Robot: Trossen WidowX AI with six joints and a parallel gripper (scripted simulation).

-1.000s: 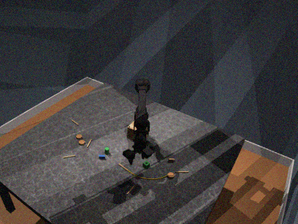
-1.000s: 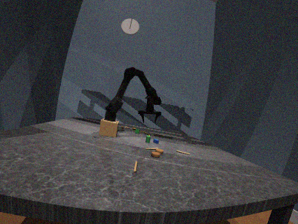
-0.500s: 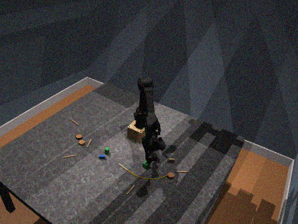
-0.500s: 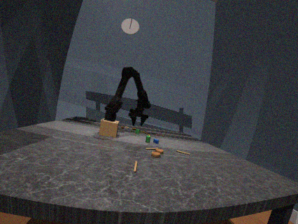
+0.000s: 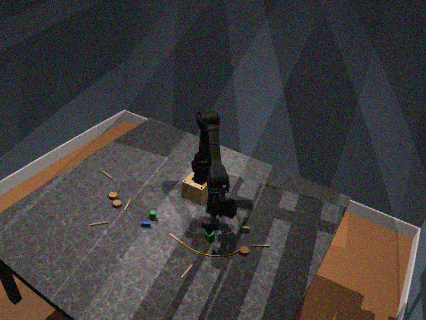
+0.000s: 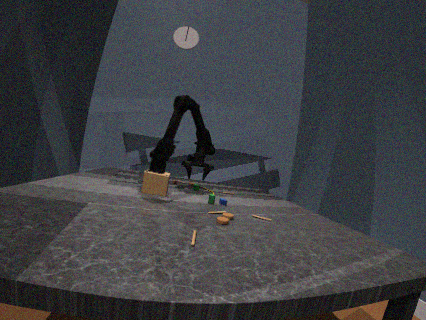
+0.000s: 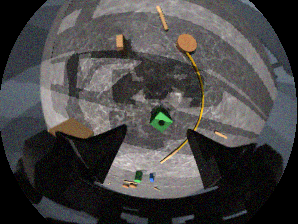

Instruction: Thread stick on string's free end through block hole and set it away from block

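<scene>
The green block lies 50 mm below my gripper tip and 10 mm ahead of it. From my gripper tip the other things lie so: round wooden button 160 mm to the left, 50 mm below, 30 mm behind; small wooden piece 130 mm behind, 90 mm to the left, 50 mm below; thin wooden stick 110 mm ahead, 80 mm to the right, 60 mm below.
</scene>
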